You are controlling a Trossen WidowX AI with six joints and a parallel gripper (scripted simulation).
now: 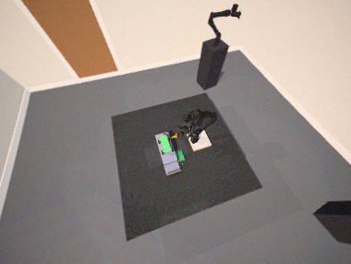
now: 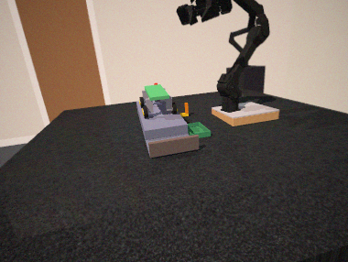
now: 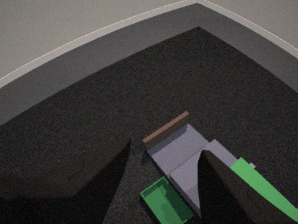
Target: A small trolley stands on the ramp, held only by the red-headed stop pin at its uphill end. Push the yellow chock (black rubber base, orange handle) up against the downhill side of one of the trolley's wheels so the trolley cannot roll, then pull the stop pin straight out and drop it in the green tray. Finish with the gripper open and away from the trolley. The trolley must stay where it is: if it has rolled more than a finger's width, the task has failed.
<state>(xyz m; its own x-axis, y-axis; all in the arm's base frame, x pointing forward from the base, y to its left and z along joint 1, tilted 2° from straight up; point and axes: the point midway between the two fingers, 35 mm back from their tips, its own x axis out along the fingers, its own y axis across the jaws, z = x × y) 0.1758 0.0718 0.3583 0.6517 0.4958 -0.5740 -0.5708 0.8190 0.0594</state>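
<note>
Right now the yellow chock is 360 mm below my gripper tip, 230 mm to the right of it and 40 mm behind it. Also, from my gripper tip: grey ramp: 330 mm below, 140 mm to the right, 110 mm ahead; then trolley: 260 mm below, 150 mm to the right, 110 mm ahead; then red-headed stop pin: 260 mm to the right, 240 mm below, 70 mm ahead.
</note>
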